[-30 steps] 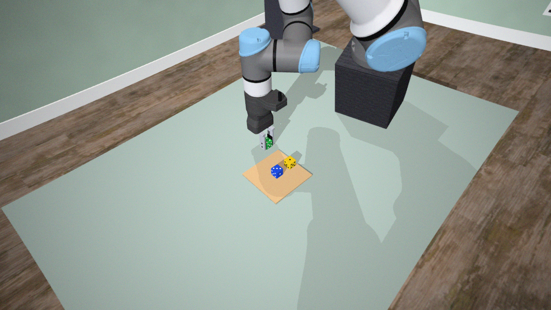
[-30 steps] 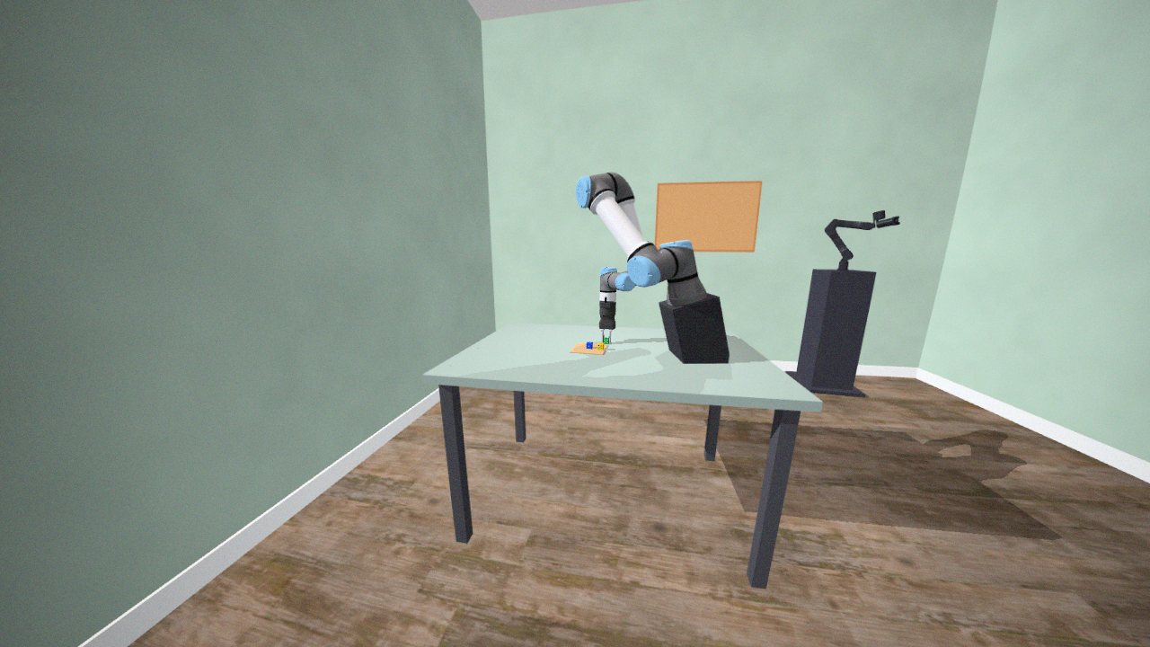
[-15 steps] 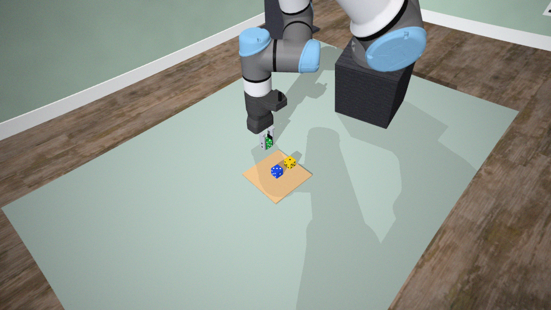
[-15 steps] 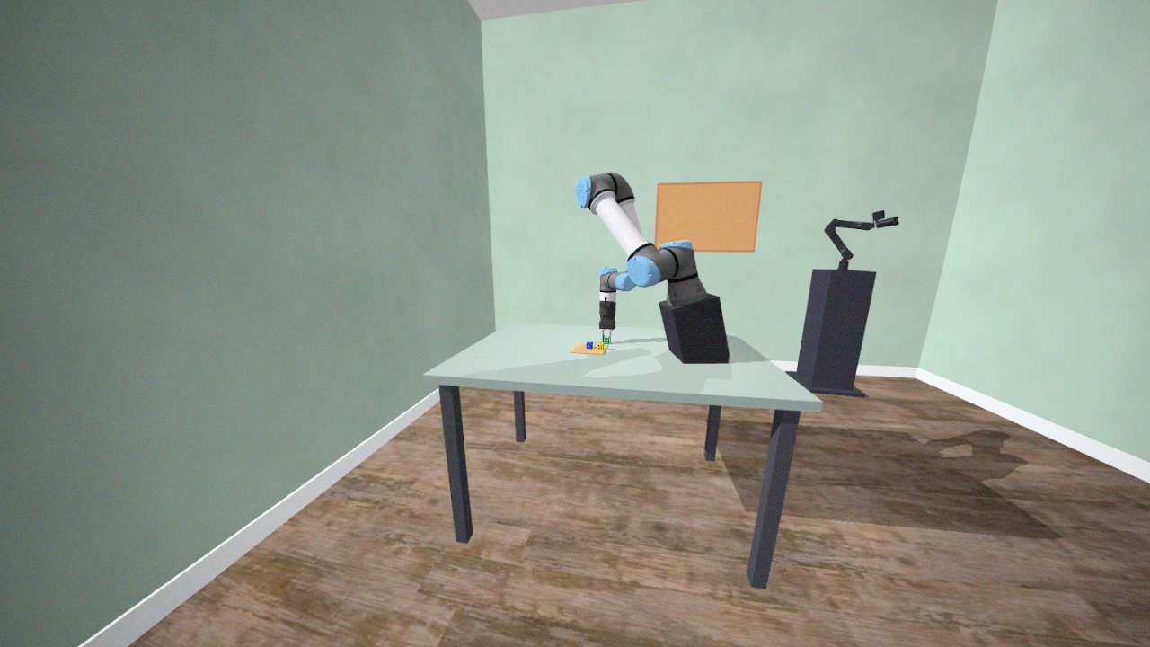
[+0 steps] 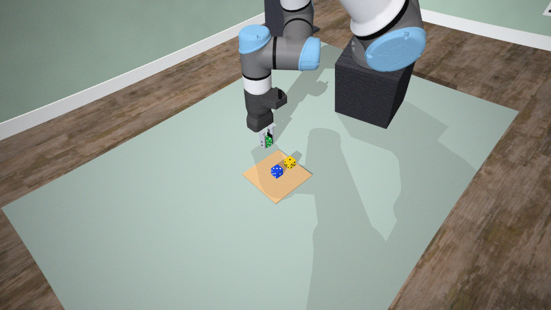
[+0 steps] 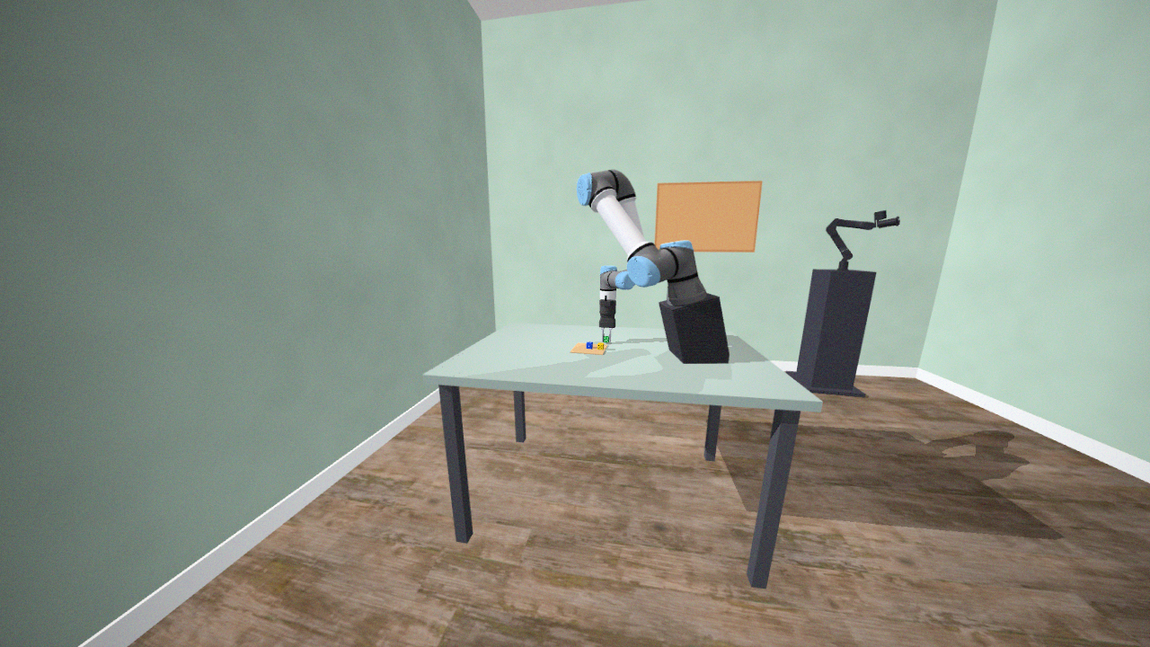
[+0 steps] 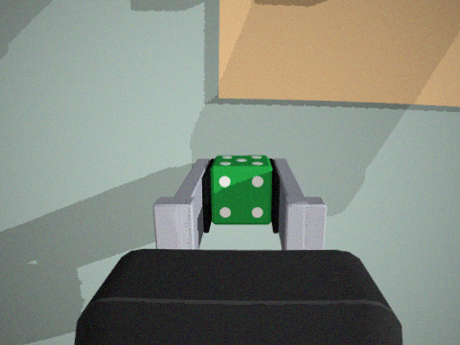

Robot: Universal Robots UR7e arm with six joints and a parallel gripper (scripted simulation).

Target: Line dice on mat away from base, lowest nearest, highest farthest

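The blue die is 6 cm ahead of my hand, 11 cm to the left of it and 1 cm below it. Round my hand: yellow die: 1 cm ahead, 11 cm to the left, 1 cm below; green die: 1 cm below; orange mat: 6 cm ahead, 11 cm to the left, 2 cm below.
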